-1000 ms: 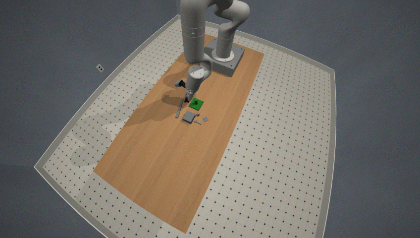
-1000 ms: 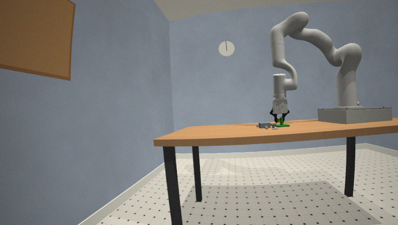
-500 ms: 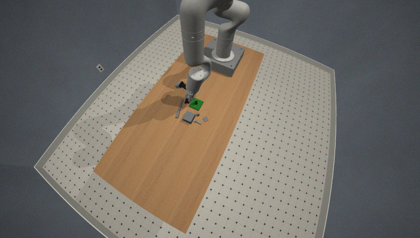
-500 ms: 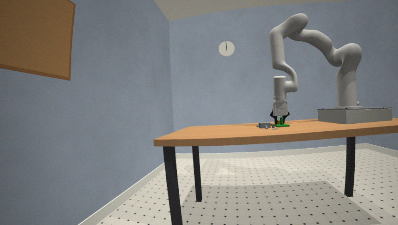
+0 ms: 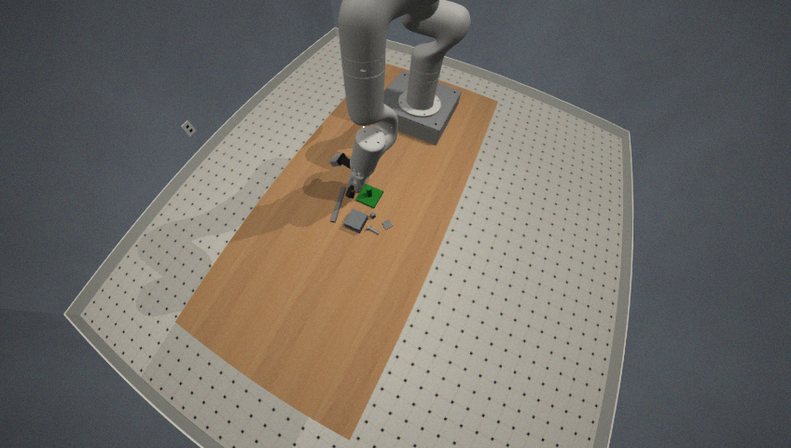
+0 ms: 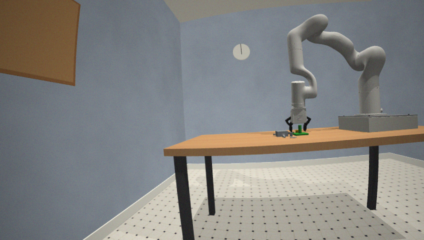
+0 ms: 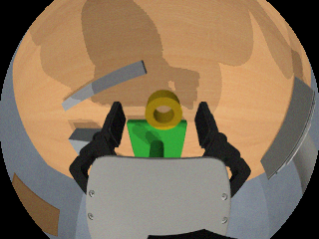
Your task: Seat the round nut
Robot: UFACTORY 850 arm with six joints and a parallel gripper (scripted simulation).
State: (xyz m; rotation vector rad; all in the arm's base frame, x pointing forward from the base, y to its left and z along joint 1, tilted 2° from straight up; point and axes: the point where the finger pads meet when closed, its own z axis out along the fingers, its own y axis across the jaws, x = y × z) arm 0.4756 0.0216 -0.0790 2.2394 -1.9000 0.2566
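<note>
The long grey bar lies 9 cm ahead of my hand, 2 cm to the right of it and 2 cm below it. The rest, counted from my hand: grey block: 11 cm ahead, 9 cm to the left, 1 cm below; then small grey bolt: 15 cm to the left, 10 cm ahead, 2 cm below; then small grey plate: 18 cm to the left, 5 cm ahead, 2 cm below.
</note>
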